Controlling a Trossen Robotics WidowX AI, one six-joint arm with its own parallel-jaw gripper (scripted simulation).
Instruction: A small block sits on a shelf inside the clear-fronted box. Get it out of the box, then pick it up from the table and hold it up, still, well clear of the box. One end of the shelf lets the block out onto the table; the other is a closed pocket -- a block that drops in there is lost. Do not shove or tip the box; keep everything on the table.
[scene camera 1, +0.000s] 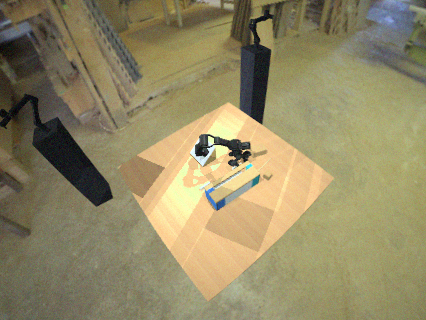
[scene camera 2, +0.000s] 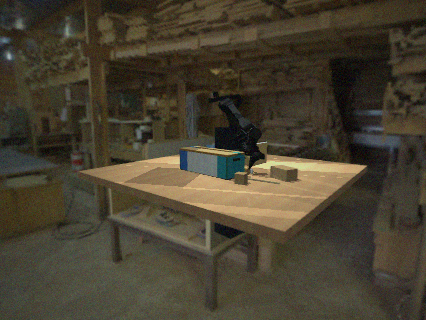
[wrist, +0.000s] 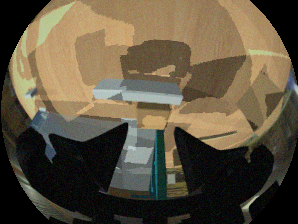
I see my gripper, a box and a small tan block.
